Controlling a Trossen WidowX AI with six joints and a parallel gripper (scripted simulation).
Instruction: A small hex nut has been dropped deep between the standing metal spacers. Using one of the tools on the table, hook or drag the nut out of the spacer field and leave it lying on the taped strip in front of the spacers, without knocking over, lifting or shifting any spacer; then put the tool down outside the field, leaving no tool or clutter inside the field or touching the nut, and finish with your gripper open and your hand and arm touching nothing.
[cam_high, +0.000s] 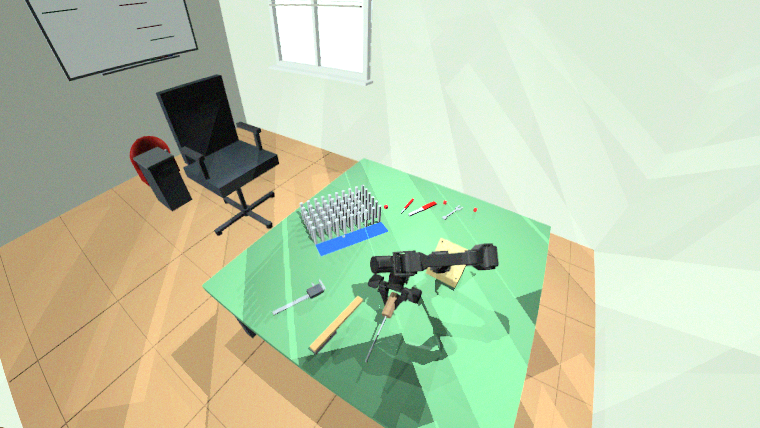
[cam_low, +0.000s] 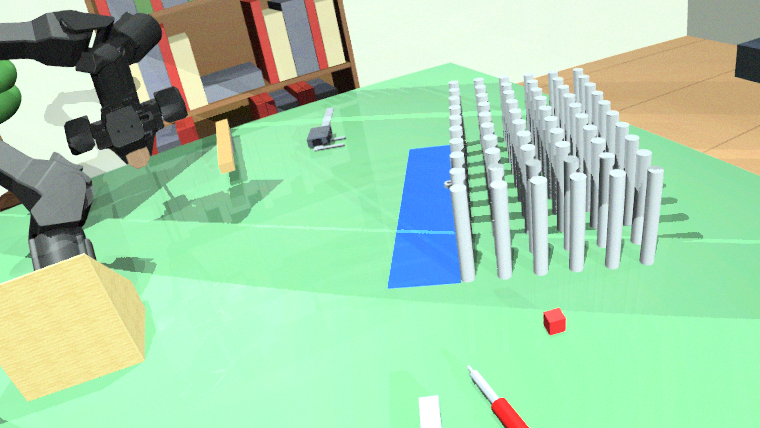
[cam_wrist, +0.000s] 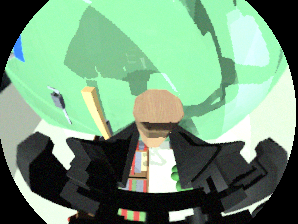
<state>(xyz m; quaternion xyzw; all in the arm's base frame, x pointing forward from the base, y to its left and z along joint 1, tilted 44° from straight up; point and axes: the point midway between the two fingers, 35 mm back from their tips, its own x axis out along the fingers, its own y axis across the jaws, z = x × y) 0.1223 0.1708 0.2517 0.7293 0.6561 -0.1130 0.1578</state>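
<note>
Now: the hook tool 100 mm to the left of my gripper tip and 10 mm below it. From my gripper tip the other things lie so: red-handled screwdriver: 660 mm to the right, 170 mm ahead, 90 mm below; blue taped strip: 330 mm to the right, 330 mm ahead, 100 mm below; small hex nut: 370 mm ahead, 320 mm to the right, 100 mm below.
</note>
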